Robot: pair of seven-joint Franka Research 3 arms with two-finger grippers.
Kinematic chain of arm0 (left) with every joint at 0, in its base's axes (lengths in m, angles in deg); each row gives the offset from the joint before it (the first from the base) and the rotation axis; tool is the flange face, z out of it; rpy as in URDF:
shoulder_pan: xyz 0 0 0.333 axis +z
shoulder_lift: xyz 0 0 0 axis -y
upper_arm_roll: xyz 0 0 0.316 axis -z
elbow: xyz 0.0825 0 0 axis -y
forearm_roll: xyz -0.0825 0 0.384 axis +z
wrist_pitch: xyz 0 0 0 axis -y
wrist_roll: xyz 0.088 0 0 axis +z
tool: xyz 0 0 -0.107 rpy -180 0 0
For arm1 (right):
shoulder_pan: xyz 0 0 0.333 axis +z
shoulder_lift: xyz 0 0 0 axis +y
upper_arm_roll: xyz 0 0 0.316 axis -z
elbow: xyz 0.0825 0 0 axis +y
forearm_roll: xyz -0.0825 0 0.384 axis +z
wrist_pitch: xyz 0 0 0 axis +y
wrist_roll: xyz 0.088 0 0 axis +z
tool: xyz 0 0 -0.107 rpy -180 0 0
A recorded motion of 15 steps. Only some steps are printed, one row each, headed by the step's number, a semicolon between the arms.
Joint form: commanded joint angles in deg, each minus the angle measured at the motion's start. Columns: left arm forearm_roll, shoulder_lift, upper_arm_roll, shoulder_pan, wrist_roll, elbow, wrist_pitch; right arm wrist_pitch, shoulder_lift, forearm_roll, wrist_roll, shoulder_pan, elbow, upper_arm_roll.
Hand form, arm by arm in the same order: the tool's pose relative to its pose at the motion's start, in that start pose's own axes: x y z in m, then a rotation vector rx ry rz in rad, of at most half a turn. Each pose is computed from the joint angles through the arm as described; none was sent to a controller.
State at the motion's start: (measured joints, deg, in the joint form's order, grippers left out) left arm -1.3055 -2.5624 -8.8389 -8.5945 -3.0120 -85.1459 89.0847; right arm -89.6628 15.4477 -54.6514 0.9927 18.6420 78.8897 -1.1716
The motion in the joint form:
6: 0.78 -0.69 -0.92 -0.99 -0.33 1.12 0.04; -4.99 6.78 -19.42 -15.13 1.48 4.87 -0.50
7: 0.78 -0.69 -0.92 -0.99 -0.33 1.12 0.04; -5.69 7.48 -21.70 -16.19 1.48 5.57 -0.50
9: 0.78 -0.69 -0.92 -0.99 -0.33 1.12 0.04; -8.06 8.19 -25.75 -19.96 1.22 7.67 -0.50
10: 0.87 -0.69 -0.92 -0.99 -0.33 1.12 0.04; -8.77 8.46 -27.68 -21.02 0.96 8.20 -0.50
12: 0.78 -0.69 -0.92 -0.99 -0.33 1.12 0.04; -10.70 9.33 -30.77 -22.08 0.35 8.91 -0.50
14: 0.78 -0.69 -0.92 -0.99 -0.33 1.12 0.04; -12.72 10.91 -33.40 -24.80 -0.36 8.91 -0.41
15: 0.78 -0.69 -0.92 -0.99 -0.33 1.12 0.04; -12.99 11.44 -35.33 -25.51 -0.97 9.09 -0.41
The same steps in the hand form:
6: 0.0038 0.0000 -0.0025 0.0168 0.0076 0.0071; 0.0484 -0.0741 0.0365 -0.3244 0.0655 0.0501
7: 0.0038 0.0000 -0.0025 0.0168 0.0076 0.0071; 0.0528 -0.0825 0.0423 -0.3595 0.0784 0.0404
9: 0.0038 0.0000 -0.0025 0.0168 0.0076 0.0071; 0.0589 -0.0983 0.0539 -0.4123 0.1235 0.0455
10: 0.0038 -0.0002 -0.0025 0.0183 0.0075 0.0071; 0.0609 -0.1009 0.0586 -0.4386 0.1387 0.0450
12: 0.0038 0.0000 -0.0025 0.0168 0.0076 0.0071; 0.0667 -0.1082 0.0692 -0.4750 0.1694 0.0245
14: 0.0038 0.0000 -0.0025 0.0168 0.0076 0.0071; 0.0749 -0.1174 0.0832 -0.4981 0.2041 0.0320
15: 0.0038 0.0000 -0.0025 0.0168 0.0076 0.0071; 0.0766 -0.1177 0.0921 -0.5243 0.2081 0.0276

